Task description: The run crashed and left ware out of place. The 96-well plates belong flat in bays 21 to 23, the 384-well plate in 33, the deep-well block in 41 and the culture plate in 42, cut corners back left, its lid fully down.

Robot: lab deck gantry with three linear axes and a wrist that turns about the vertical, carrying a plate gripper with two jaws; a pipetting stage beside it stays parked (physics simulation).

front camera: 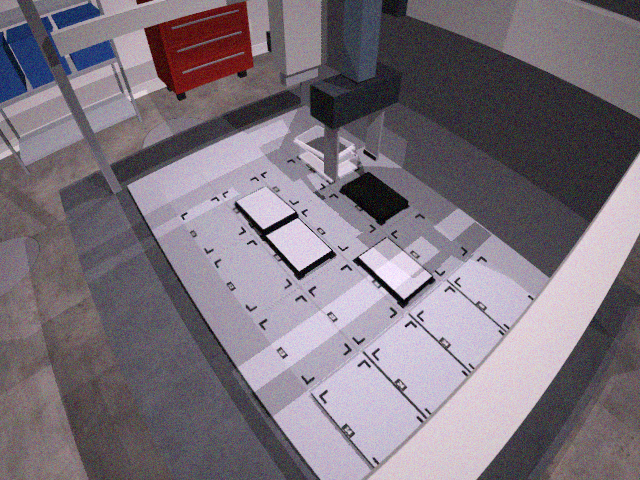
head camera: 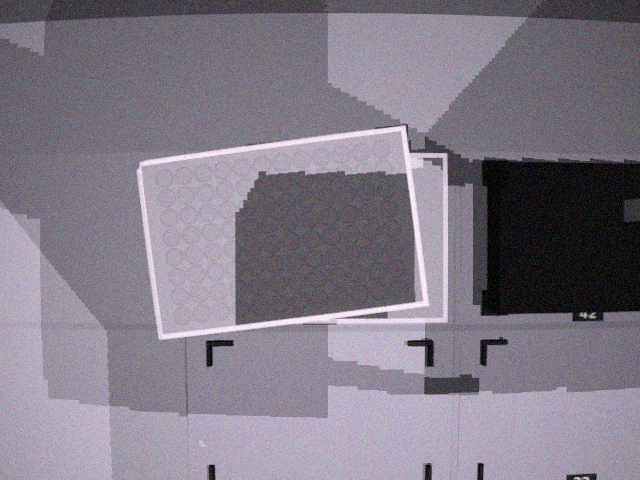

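Where they show: gripper, fingertip midpoint: (front camera: 351, 166); robot's base at its link origin: (front camera: 182, 216).
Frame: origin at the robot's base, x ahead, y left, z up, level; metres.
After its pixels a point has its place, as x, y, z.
Note:
A white 96-well plate (front camera: 324, 141) (head camera: 193, 224) @(0.007, 0.370, 0.056) lies turned askew on a pale block (head camera: 433, 258) @(0.119, 0.354, 0.042) in bay 41, likely the deep-well block. A dark piece (front camera: 374, 197) @(0.236, 0.355, 0.016) (head camera: 558, 237) @(0.198, 0.364, 0.017), likely the culture plate, lies in bay 42; lid and cut corners cannot be made out. A white-topped plate (front camera: 265, 208) @(0.121, 0.148, 0.022) at bay 21 is shifted right; its right edge seems raised on the plate (front camera: 299, 245) @(0.240, 0.148, 0.014) in bay 22. A plate (front camera: 393, 270) @(0.396, 0.248, 0.014), likely the 384-well, lies in bay 33. My gripper (front camera: 353, 167) @(0.194, 0.319, 0.095) is open beside and above the askew plate; its jaws cannot be made out in the head view.
The deck (front camera: 178, 273) @(0.138, -0.073, 0.000) has bay brackets and labels. Several pale panels (front camera: 369, 413) @(0.557, 0.038, 0.014) line its right side. The light frame beam (front camera: 547, 356) @(0.628, 0.030, 0.400) crosses the right foreground. A grey post (front camera: 77, 103) @(-0.207, -0.096, 0.245) stands at the left. A red drawer cabinet (front camera: 204, 49) stands beyond the deck.

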